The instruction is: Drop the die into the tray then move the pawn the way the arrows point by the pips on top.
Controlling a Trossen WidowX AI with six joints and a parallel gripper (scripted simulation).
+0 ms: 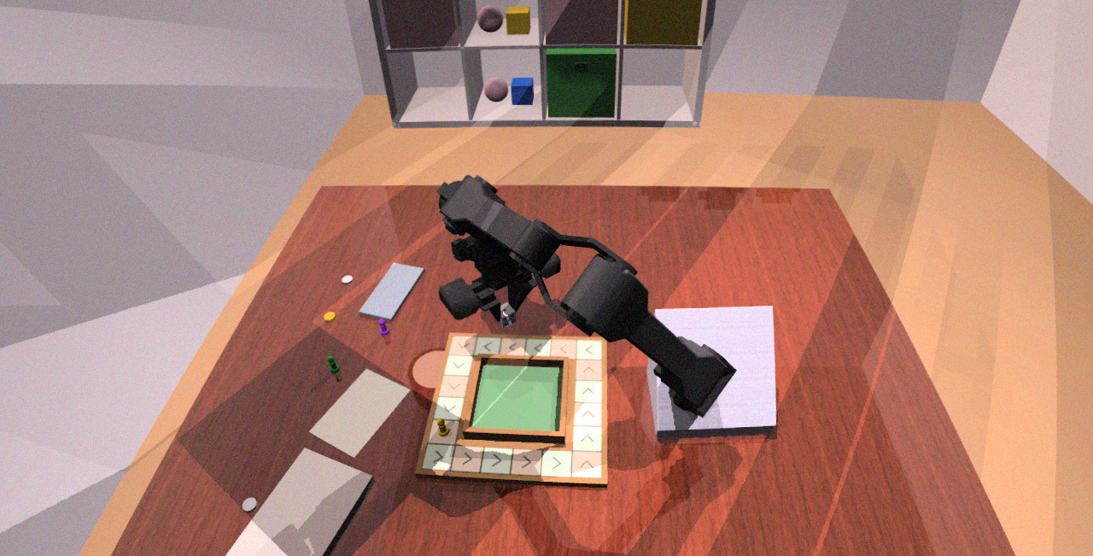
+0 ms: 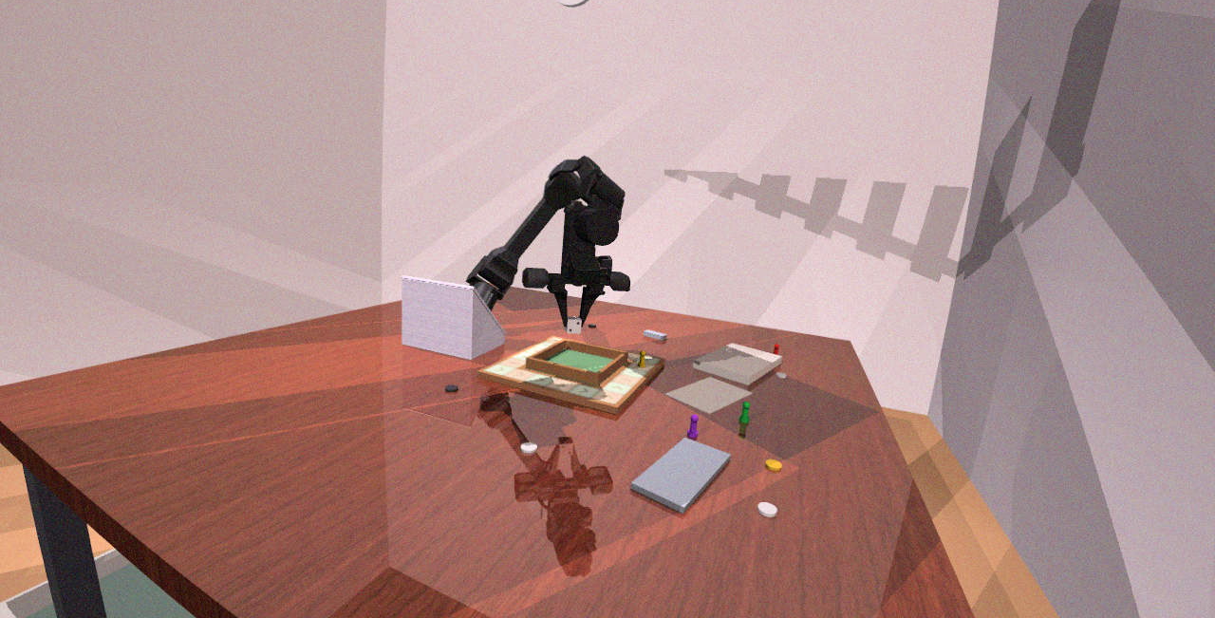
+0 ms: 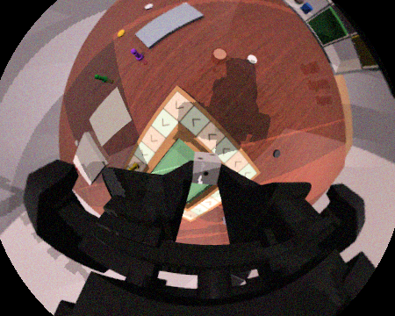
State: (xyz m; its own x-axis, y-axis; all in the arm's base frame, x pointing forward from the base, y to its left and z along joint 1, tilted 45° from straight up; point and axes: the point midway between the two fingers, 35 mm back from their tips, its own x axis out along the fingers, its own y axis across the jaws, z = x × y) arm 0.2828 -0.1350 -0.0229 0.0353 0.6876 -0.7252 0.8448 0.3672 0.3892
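The yellow pawn is 10 cm ahead of my gripper tip, 15 cm to the left of it and 9 cm below it. Round my gripper tip: purple pawn (24 cm ahead, 8 cm to the right, 10 cm below); then white die (right at my gripper tip); then green tray (2 cm behind, 9 cm to the left, 11 cm below).
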